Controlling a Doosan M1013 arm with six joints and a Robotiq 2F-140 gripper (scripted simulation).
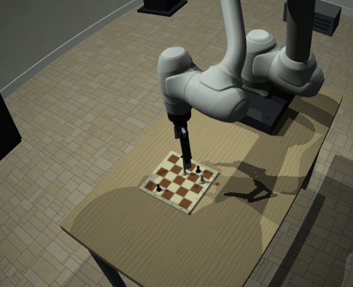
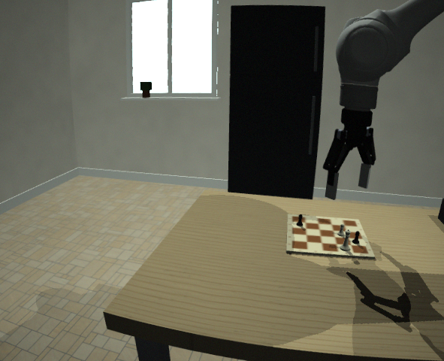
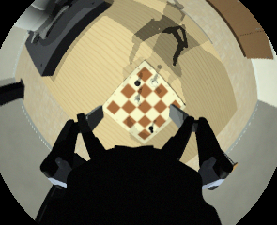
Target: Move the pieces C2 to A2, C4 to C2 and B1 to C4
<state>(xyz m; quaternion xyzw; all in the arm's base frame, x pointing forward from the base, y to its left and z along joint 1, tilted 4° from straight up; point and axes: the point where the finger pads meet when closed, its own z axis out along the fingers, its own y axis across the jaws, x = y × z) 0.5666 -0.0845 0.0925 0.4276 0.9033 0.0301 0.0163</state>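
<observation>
Now: the tall white piece 10 mm ahead of my hand, 80 mm to the left of it and 100 mm below it. Also, from my hand: small white piece: 120 mm below; then small chessboard: 40 mm ahead, 130 mm below.
</observation>
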